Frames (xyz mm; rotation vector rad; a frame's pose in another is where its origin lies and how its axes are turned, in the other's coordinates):
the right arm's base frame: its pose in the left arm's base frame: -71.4 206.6 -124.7 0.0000 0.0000 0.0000
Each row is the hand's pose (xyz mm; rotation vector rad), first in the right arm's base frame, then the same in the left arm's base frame.
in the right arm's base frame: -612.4 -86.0 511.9 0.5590 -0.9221 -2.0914
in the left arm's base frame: -683.8 120.6 387.2 0.5590 -0.9221 -2.0914
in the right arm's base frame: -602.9 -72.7 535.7 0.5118 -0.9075 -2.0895
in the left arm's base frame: -674.3 133.9 411.0 0.5118 -0.9075 -2.0895
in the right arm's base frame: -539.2 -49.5 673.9 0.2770 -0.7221 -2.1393
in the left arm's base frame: -610.6 157.1 549.2 0.2770 -0.7221 -2.1393
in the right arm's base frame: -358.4 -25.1 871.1 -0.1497 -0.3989 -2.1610
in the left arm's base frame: -429.8 181.5 746.4 -0.1497 -0.3989 -2.1610
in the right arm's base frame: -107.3 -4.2 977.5 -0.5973 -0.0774 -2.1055
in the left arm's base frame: -178.7 202.4 852.8 -0.5973 -0.0774 -2.1055
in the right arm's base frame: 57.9 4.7 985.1 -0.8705 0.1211 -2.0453
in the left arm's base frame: -13.5 211.3 860.4 -0.8705 0.1211 -2.0453
